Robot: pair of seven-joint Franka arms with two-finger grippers.
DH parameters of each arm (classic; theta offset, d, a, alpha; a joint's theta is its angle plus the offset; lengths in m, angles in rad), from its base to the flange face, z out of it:
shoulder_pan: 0 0.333 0 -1.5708
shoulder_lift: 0 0 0 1.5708
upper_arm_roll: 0 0.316 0.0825 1.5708
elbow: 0 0 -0.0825 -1.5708
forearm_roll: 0 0.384 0 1.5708
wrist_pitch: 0 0 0.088 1.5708
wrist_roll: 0 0.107 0 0
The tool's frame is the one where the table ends.
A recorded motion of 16 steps. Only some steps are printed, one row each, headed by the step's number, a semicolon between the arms.
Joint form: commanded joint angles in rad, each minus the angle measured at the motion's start. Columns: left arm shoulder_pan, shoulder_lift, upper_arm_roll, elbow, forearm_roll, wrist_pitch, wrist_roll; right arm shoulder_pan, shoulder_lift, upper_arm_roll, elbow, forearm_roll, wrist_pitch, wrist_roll.
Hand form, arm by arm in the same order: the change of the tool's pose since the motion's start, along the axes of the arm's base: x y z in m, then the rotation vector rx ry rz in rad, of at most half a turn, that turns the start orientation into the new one. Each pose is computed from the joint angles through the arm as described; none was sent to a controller.
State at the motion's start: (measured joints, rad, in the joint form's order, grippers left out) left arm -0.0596 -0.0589 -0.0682 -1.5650 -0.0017 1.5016 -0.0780; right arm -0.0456 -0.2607 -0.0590 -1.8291 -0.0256 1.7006 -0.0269
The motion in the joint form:
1: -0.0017 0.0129 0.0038 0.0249 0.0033 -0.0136 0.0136; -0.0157 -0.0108 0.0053 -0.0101 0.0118 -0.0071 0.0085
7: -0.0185 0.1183 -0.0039 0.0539 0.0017 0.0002 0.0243; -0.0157 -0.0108 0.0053 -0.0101 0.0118 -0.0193 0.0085
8: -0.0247 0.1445 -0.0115 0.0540 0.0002 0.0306 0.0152; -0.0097 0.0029 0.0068 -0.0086 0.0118 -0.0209 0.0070
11: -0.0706 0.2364 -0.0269 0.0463 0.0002 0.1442 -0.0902; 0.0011 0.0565 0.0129 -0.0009 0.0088 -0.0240 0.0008
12: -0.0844 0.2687 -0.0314 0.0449 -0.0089 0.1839 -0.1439; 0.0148 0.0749 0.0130 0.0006 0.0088 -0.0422 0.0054
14: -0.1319 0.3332 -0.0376 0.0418 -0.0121 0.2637 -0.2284; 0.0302 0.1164 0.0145 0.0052 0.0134 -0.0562 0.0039
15: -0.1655 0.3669 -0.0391 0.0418 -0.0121 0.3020 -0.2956; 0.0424 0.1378 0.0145 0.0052 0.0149 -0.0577 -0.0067
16: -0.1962 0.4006 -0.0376 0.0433 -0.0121 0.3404 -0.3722; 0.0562 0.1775 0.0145 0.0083 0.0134 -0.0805 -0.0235
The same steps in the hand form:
1: 0.0028 0.0014 0.0036 0.0024 0.0013 -0.0113; -0.0046 -0.0032 -0.0004 0.0127 0.0050 -0.0189
7: 0.0346 -0.0145 -0.0395 0.0014 0.0643 -0.0466; -0.0058 -0.0030 -0.0016 0.0140 0.0171 -0.0189
8: 0.0440 -0.0234 -0.0519 -0.0024 0.0604 -0.0512; -0.0013 0.0004 -0.0076 0.0140 0.0310 -0.0101
11: 0.0715 -0.0632 -0.1005 -0.0098 0.0481 -0.0060; 0.0154 0.0078 -0.0304 0.0108 0.0805 0.0124
12: 0.0797 -0.0767 -0.1177 -0.0220 0.0456 0.0314; 0.0194 0.0147 -0.0405 0.0128 0.1155 0.0214
14: 0.0909 -0.1134 -0.1529 -0.0328 0.0382 0.0654; 0.0298 0.0235 -0.0605 0.0182 0.1662 0.0392
15: 0.0934 -0.1372 -0.1714 -0.0358 0.0366 0.0990; 0.0353 0.0299 -0.0716 0.0191 0.1892 0.0617
16: 0.0958 -0.1578 -0.1894 -0.0387 0.0336 0.1480; 0.0426 0.0370 -0.0925 0.0186 0.2489 0.0918

